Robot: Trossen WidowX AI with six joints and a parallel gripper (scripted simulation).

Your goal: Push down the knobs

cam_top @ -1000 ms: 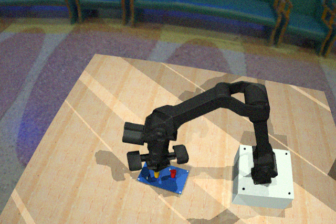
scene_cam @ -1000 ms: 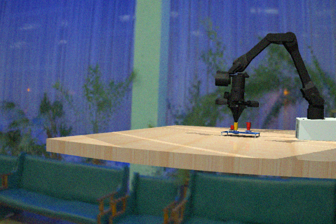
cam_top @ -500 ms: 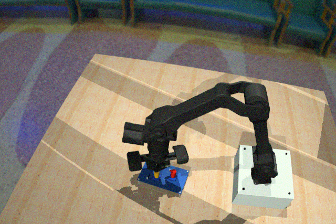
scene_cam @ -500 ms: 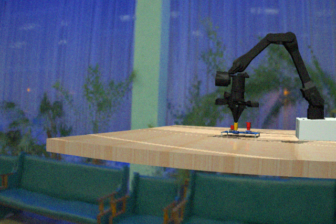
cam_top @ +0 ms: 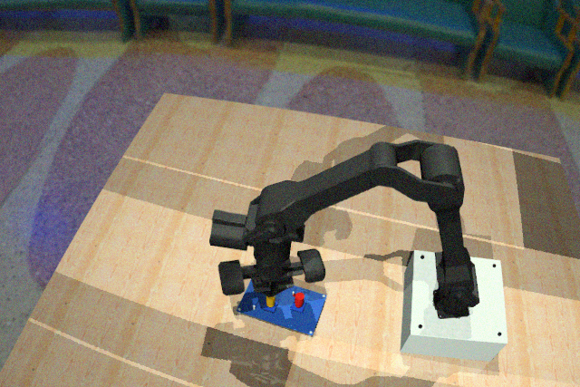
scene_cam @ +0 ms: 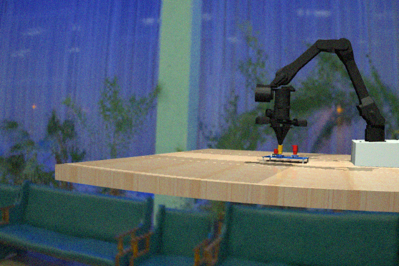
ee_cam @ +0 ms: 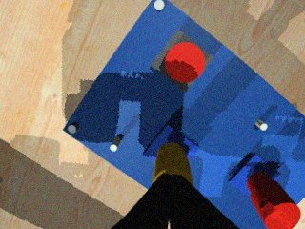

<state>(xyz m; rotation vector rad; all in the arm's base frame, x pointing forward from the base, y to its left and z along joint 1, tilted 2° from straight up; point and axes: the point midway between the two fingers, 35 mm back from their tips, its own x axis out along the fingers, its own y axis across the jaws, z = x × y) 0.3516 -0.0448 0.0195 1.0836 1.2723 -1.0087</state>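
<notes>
My gripper tip is 10 mm above the yellow knob. From my gripper tip the other things lie so: red knob: 60 mm behind, 10 mm below.
</notes>
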